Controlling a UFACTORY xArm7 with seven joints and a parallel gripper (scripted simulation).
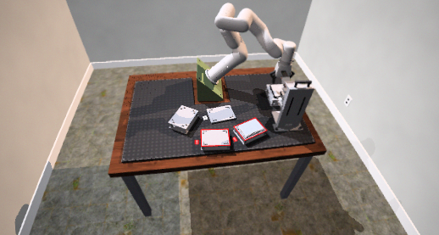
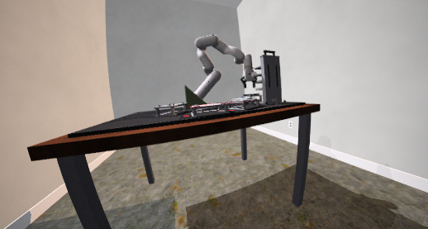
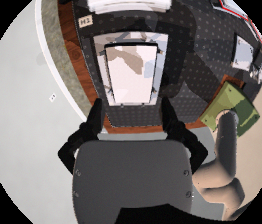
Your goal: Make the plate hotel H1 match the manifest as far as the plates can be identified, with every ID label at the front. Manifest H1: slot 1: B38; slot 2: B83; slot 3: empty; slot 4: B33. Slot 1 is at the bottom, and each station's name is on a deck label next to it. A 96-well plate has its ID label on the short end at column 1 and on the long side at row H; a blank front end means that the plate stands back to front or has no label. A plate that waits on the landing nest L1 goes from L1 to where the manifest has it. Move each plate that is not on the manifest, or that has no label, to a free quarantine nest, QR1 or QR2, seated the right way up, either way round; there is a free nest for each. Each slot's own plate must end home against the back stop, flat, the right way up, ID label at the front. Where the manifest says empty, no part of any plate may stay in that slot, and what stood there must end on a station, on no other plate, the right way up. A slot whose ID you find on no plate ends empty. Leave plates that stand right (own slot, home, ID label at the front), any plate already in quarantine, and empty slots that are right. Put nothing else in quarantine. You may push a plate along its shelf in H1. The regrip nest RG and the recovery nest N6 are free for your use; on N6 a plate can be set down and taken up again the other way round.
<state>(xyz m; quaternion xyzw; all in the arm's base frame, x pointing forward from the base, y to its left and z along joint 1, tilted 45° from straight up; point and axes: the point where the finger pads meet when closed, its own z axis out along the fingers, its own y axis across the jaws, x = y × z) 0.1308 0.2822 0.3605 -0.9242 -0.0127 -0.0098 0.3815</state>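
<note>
Right now my hand is 7 cm above the plate and 1 cm short of it. Also, from my hand: H1 deck label 14 cm below, 13 cm ahead, 10 cm to the left; QR1 deck label 36 cm ahead, 34 cm to the right, 14 cm below.
</note>
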